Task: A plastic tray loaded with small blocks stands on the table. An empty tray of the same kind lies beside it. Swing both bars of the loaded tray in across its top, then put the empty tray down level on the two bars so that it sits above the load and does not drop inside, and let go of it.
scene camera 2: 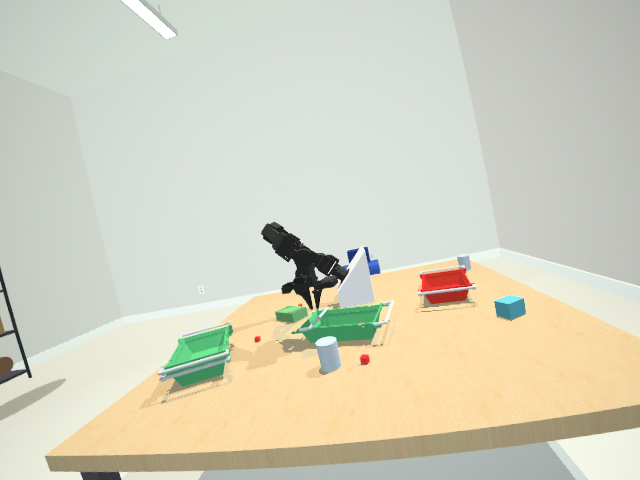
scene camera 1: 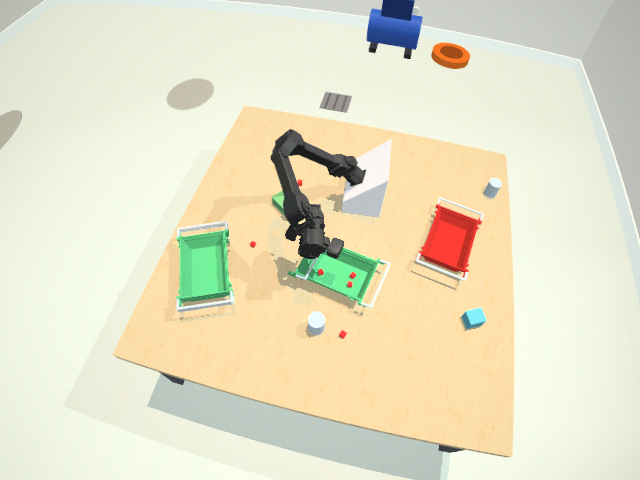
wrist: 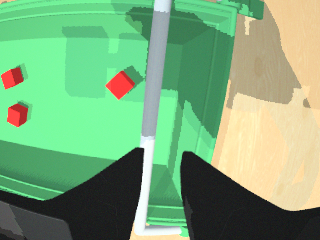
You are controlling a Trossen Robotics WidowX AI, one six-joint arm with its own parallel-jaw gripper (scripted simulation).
Labels:
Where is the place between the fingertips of the gripper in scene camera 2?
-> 314, 309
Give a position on a red tray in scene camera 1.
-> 449, 242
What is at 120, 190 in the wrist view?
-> The gripper.

